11 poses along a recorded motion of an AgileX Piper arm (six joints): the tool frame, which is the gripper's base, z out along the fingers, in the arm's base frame.
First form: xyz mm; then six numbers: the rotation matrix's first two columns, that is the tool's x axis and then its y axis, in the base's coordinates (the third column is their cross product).
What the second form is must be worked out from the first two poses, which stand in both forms.
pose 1, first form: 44.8 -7.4 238.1 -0.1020 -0.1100 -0.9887 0.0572 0.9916 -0.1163
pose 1, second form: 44.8 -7.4 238.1; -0.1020 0.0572 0.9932; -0.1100 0.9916 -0.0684; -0.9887 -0.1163 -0.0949
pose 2, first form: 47.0 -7.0 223.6 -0.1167 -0.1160 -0.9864 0.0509 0.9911 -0.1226
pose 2, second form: 47.0 -7.0 223.6; -0.1167 0.0509 0.9918; -0.1160 0.9911 -0.0645; -0.9864 -0.1226 -0.1098
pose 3, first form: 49.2 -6.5 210.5 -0.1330 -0.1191 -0.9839 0.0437 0.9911 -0.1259
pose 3, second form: 49.2 -6.5 210.5; -0.1330 0.0437 0.9901; -0.1191 0.9911 -0.0597; -0.9839 -0.1259 -0.1266
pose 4, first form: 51.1 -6.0 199.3 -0.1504 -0.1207 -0.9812 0.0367 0.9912 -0.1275
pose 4, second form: 51.1 -6.0 199.3; -0.1504 0.0367 0.9880; -0.1207 0.9912 -0.0552; -0.9812 -0.1275 -0.1446
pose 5, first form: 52.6 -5.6 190.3 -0.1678 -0.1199 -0.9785 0.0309 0.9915 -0.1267
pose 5, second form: 52.6 -5.6 190.3; -0.1678 0.0309 0.9854; -0.1199 0.9915 -0.0515; -0.9785 -0.1267 -0.1627
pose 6, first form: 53.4 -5.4 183.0 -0.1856 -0.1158 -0.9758 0.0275 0.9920 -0.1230
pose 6, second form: 53.4 -5.4 183.0; -0.1856 0.0275 0.9822; -0.1158 0.9920 -0.0497; -0.9758 -0.1230 -0.1809
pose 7, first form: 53.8 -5.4 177.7 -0.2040 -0.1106 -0.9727 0.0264 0.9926 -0.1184
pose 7, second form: 53.8 -5.4 177.7; -0.2040 0.0264 0.9786; -0.1106 0.9926 -0.0498; -0.9727 -0.1184 -0.1996
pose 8, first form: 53.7 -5.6 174.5 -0.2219 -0.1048 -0.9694 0.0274 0.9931 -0.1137
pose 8, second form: 53.7 -5.6 174.5; -0.2219 0.0274 0.9746; -0.1048 0.9931 -0.0518; -0.9694 -0.1137 -0.2175
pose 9, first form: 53.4 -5.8 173.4 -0.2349 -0.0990 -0.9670 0.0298 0.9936 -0.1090
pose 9, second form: 53.4 -5.8 173.4; -0.2349 0.0298 0.9716; -0.0990 0.9936 -0.0544; -0.9670 -0.1090 -0.2304
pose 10, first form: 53.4 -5.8 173.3 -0.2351 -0.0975 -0.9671 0.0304 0.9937 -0.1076
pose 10, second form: 53.4 -5.8 173.3; -0.2351 0.0304 0.9715; -0.0975 0.9937 -0.0547; -0.9671 -0.1076 -0.2307
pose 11, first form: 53.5 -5.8 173.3 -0.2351 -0.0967 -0.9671 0.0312 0.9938 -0.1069
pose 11, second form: 53.5 -5.8 173.3; -0.2351 0.0312 0.9714; -0.0967 0.9938 -0.0553; -0.9671 -0.1069 -0.2306
